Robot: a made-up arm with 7 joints.
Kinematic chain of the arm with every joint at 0, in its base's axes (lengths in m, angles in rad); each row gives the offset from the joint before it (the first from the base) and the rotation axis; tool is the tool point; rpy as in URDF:
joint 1: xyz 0.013 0.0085 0.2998 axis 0 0.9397 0.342
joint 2: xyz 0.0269 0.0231 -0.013 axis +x
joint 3: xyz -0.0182 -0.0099 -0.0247 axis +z
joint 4: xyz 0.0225 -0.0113 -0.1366 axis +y
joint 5: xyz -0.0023 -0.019 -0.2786 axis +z
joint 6: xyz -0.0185 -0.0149 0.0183 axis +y
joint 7: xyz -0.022 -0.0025 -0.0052 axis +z
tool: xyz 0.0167 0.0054 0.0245 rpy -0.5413 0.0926 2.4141
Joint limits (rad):
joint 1: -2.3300..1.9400
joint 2: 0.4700..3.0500
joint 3: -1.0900..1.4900
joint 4: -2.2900..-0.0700
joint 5: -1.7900..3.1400
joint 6: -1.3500..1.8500
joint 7: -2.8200..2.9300
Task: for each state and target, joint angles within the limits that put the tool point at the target. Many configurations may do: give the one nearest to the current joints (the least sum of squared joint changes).
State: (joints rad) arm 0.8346 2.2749 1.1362 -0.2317 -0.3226 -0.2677 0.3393
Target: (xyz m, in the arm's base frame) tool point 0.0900 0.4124 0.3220
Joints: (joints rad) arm 1.1351 1.7735 0.8493 -0.7470 -0.2989 -0.1035 0.2944
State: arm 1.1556 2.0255 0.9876 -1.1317 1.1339 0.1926 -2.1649
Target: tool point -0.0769 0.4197 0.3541
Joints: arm 1.7441 1.4947 1.4900 -0.4438 1.0145 0.0906 -2.1310
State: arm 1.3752 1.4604 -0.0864 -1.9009 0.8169 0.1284 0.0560
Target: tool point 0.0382 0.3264 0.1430
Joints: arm 1.3799 1.5570 0.5400 -1.3952 0.7458 0.1511 0.1124
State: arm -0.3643 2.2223 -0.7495 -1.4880 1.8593 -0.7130 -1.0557
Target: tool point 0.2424 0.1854 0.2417
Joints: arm -0.4064 2.3203 -0.6959 -1.8745 1.9232 -0.6532 -1.0479
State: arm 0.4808 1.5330 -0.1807 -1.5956 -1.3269 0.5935 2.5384
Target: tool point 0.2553 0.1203 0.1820
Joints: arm 0.0113 1.2620 -0.2869 -1.8814 -1.3555 0.5311 2.5126
